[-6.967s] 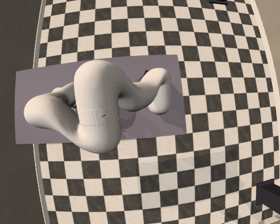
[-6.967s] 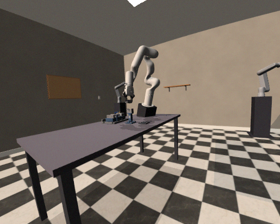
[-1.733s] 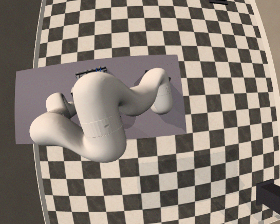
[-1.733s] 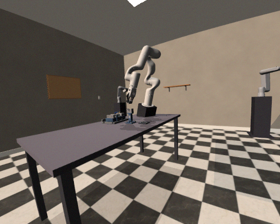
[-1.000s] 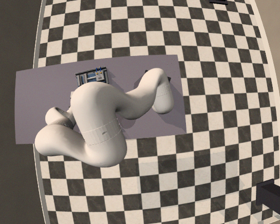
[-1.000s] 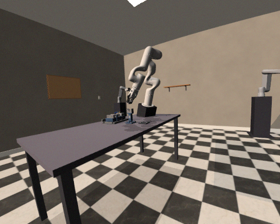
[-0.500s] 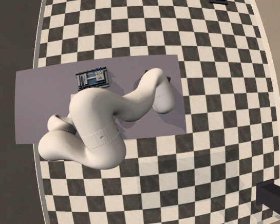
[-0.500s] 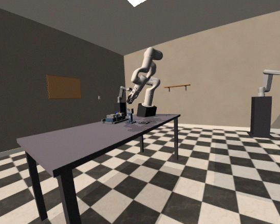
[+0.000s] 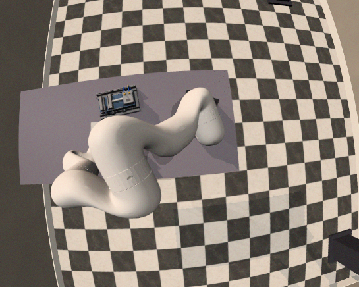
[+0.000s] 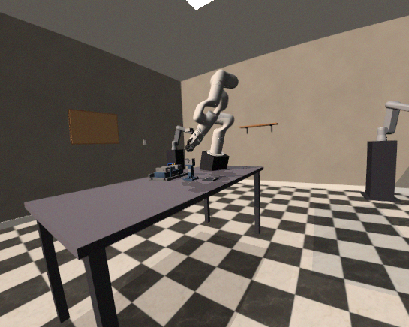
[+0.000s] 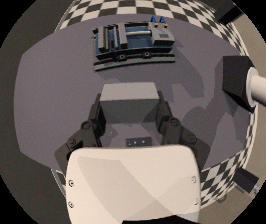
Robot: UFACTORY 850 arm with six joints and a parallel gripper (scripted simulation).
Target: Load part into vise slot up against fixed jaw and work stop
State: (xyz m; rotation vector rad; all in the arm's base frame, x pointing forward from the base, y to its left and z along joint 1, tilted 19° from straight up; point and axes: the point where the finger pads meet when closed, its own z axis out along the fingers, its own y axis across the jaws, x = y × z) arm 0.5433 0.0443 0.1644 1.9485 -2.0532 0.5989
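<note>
Now: the part 10 mm to the right of my hand and 10 mm below it. Also, from my hand: vise 240 mm to the right, 200 mm below, 10 mm behind; then air cylinder rod 240 mm to the right, 170 mm below, 30 mm behind.
</note>
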